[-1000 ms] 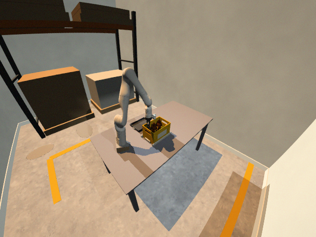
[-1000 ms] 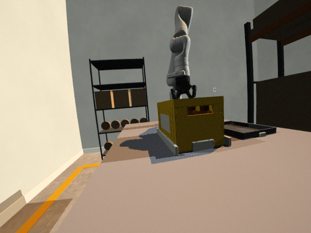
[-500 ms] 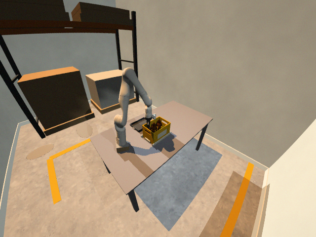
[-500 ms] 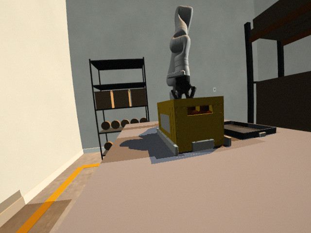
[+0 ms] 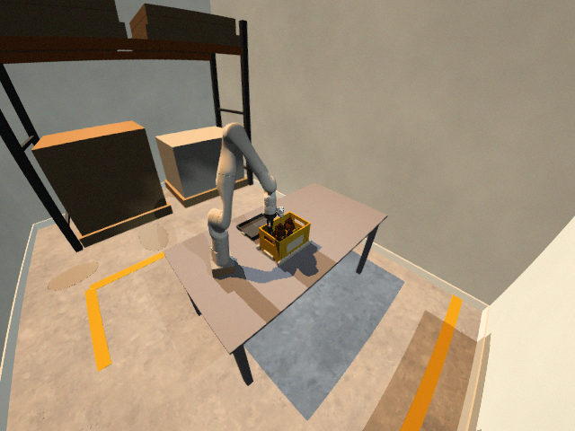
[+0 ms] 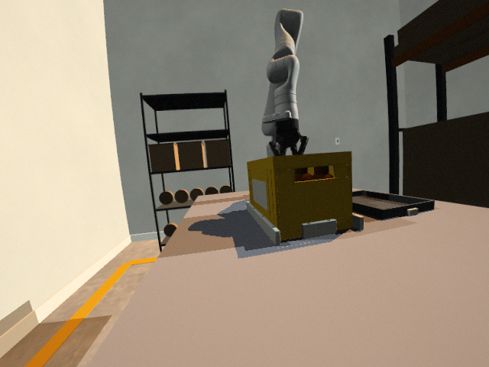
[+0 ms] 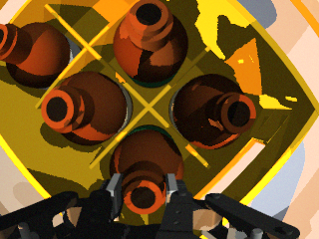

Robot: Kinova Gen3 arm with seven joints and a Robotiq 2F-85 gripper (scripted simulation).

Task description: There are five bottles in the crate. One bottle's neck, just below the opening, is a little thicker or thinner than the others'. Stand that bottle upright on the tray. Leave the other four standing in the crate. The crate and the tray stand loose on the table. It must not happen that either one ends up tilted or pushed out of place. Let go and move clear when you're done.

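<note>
Now: hand 80 mm to the left of the brown bottle and 70 mm above it. Round my hand: dark tray 80 mm ahead, 250 mm to the left, 140 mm below; yellow crate 90 mm ahead, 40 mm to the right, 70 mm below.
</note>
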